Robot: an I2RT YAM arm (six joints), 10 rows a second.
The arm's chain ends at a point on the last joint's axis. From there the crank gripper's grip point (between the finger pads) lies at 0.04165 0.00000 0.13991 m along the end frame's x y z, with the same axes.
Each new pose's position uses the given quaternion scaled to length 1; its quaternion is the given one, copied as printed.
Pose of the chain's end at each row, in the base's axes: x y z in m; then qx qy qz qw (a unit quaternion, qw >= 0):
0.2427 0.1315 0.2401 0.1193 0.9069 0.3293 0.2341
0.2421 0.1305 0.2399 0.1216 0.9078 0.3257 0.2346
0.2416 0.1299 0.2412 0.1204 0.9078 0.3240 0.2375
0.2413 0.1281 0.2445 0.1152 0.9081 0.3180 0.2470
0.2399 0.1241 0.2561 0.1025 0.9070 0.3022 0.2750
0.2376 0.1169 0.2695 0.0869 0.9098 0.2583 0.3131
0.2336 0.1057 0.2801 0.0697 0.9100 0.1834 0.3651
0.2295 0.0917 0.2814 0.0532 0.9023 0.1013 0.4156
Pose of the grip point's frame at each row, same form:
0.2772 0.2227 0.1315 0.1193 0.9069 0.3293 0.2341
0.2769 0.2208 0.1306 0.1216 0.9078 0.3257 0.2346
0.2771 0.2197 0.1317 0.1204 0.9078 0.3240 0.2375
0.2788 0.2162 0.1343 0.1152 0.9081 0.3180 0.2470
0.2839 0.2076 0.1447 0.1025 0.9070 0.3022 0.2750
0.2907 0.1884 0.1538 0.0869 0.9098 0.2583 0.3131
0.3000 0.1561 0.1603 0.0697 0.9100 0.1834 0.3651
0.3089 0.1186 0.1619 0.0532 0.9023 0.1013 0.4156

